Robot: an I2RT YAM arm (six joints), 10 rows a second.
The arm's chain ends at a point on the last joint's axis. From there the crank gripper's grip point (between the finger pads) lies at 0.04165 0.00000 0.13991 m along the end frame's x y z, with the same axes.
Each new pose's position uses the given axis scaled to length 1; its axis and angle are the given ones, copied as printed.
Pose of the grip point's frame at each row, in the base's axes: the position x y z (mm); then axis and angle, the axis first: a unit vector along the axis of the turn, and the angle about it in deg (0 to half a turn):
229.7 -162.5 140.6 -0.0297 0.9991 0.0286 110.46
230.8 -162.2 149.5 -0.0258 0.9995 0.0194 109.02
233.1 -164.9 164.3 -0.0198 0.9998 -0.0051 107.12
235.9 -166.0 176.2 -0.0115 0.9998 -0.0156 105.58
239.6 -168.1 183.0 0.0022 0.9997 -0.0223 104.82
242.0 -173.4 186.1 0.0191 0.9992 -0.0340 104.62
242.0 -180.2 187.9 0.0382 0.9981 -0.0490 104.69
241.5 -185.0 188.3 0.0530 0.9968 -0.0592 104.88
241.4 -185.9 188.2 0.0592 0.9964 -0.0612 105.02
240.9 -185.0 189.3 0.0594 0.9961 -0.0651 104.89
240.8 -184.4 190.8 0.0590 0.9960 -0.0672 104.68
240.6 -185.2 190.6 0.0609 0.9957 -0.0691 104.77
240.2 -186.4 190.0 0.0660 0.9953 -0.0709 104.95
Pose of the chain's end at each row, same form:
113.4 -171.2 228.4 -0.0297 0.9991 0.0286 110.46
112.2 -168.5 234.4 -0.0258 0.9995 0.0194 109.02
111.6 -165.4 245.3 -0.0198 0.9998 -0.0051 107.12
112.3 -163.5 253.8 -0.0115 0.9998 -0.0156 105.58
115.0 -163.1 259.0 0.0022 0.9997 -0.0223 104.82
117.3 -164.5 261.5 0.0191 0.9992 -0.0340 104.62
117.7 -166.5 263.3 0.0382 0.9981 -0.0490 104.69
117.8 -167.8 263.9 0.0530 0.9968 -0.0592 104.88
118.0 -167.8 264.1 0.0592 0.9964 -0.0612 105.02
117.4 -166.0 264.8 0.0594 0.9961 -0.0651 104.89
117.1 -165.0 265.8 0.0590 0.9960 -0.0672 104.68
117.1 -165.3 265.8 0.0609 0.9957 -0.0691 104.77
117.0 -165.6 265.5 0.0660 0.9953 -0.0709 104.95

